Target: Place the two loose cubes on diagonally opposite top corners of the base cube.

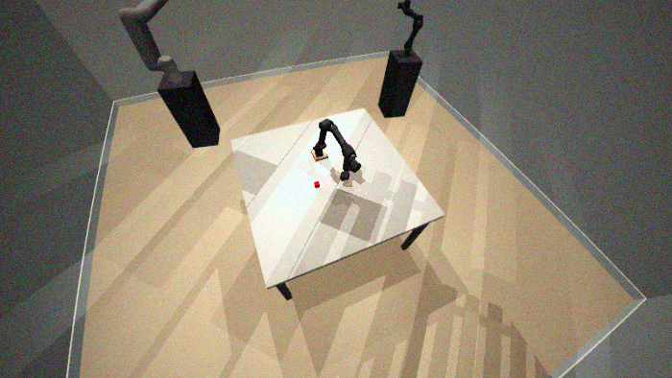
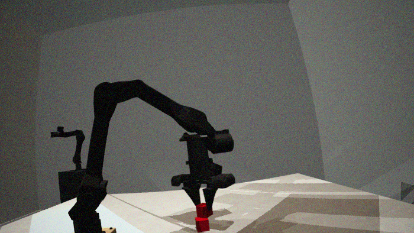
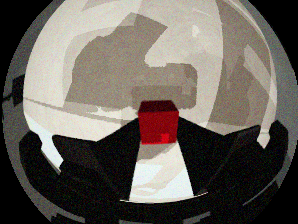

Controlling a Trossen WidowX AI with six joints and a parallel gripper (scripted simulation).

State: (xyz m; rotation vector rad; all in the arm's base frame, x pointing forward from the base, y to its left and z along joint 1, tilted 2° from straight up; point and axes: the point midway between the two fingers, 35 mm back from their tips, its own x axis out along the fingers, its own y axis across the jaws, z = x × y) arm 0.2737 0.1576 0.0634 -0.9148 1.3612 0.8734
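Right now the red cube is right at my gripper tip.
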